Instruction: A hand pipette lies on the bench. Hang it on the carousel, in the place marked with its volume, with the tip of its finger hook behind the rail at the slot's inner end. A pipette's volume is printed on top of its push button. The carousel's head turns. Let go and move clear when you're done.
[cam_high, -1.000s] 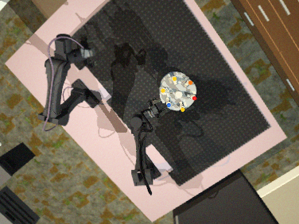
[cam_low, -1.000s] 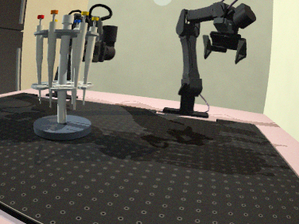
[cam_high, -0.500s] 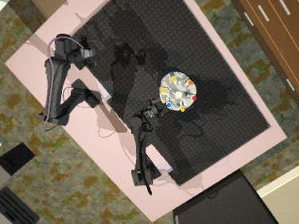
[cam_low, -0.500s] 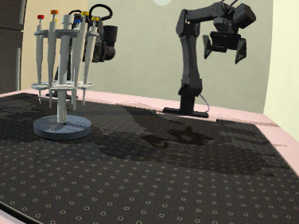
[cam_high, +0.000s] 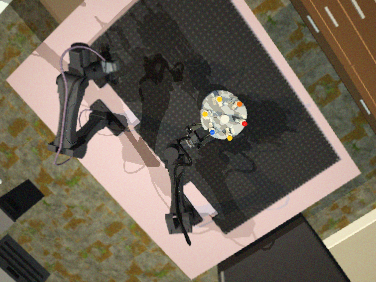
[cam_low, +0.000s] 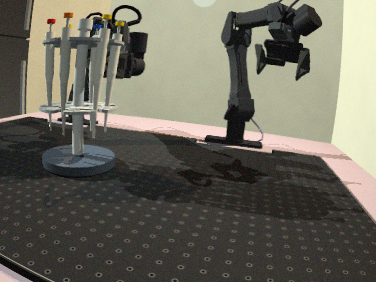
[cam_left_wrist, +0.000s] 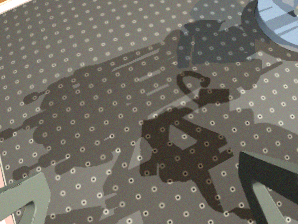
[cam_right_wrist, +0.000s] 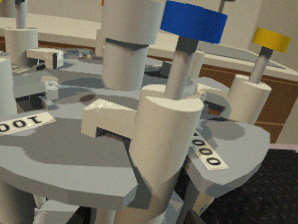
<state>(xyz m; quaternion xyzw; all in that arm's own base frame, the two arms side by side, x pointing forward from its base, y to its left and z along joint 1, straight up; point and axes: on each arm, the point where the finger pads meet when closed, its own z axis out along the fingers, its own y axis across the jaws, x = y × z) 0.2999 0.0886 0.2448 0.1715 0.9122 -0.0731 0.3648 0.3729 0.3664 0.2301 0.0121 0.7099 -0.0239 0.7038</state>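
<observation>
The pipette lies 20 mm below my right hand, 10 mm to the left of it and 10 mm ahead of it.
</observation>
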